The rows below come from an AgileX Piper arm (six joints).
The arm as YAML. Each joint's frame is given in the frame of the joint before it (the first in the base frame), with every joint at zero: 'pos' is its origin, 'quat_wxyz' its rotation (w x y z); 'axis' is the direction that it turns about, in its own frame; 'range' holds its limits. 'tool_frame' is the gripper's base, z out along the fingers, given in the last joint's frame.
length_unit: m
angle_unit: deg
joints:
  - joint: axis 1
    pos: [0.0, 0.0, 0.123]
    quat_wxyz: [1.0, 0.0, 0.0, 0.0]
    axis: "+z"
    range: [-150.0, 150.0]
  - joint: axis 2
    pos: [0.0, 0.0, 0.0]
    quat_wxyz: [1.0, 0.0, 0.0, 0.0]
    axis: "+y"
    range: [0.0, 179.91]
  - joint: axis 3
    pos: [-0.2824, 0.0, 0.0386]
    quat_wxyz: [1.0, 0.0, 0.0, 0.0]
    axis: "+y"
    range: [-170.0, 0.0]
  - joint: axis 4
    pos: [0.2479, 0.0, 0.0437]
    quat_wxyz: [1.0, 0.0, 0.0, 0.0]
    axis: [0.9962, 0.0, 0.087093]
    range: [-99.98, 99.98]
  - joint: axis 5
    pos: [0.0, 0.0, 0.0]
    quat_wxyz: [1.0, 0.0, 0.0, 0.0]
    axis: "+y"
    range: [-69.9, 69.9]
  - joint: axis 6
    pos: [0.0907, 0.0, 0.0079]
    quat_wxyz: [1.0, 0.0, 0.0, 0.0]
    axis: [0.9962, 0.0, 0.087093]
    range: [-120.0, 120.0]
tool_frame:
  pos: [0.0, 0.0, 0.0]
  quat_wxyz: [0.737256, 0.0, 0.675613, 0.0]
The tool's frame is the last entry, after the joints.
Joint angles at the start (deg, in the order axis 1, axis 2, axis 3, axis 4, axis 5, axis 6):
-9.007 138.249 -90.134 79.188 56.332 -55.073
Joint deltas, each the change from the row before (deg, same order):
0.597 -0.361 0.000 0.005 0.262 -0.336
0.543 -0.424 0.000 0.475 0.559 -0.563
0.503 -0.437 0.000 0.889 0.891 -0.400
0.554 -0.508 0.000 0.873 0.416 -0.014
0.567 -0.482 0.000 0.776 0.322 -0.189
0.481 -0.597 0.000 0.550 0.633 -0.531
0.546 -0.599 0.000 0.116 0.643 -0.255
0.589 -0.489 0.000 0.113 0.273 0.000
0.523 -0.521 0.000 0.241 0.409 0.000
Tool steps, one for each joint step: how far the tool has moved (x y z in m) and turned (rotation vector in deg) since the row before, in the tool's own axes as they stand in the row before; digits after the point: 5 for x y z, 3 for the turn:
0.00062 0.00547 0.00233 -0.459 0.432 -0.922
0.00002 0.00637 0.00177 -0.924 0.197 -0.915
-0.00032 0.00700 0.00151 -1.390 0.052 -0.522
-0.00080 0.00704 0.00169 -1.023 -0.193 -0.230
-0.00060 0.00672 0.00194 -0.908 -0.147 -0.438
-0.00061 0.00735 0.00106 -1.058 0.056 -0.958
0.00004 0.00732 0.00155 -0.893 0.429 -0.932
0.00014 0.00625 0.00224 -0.582 0.323 -0.600
-0.00015 0.00646 0.00174 -0.741 0.235 -0.536

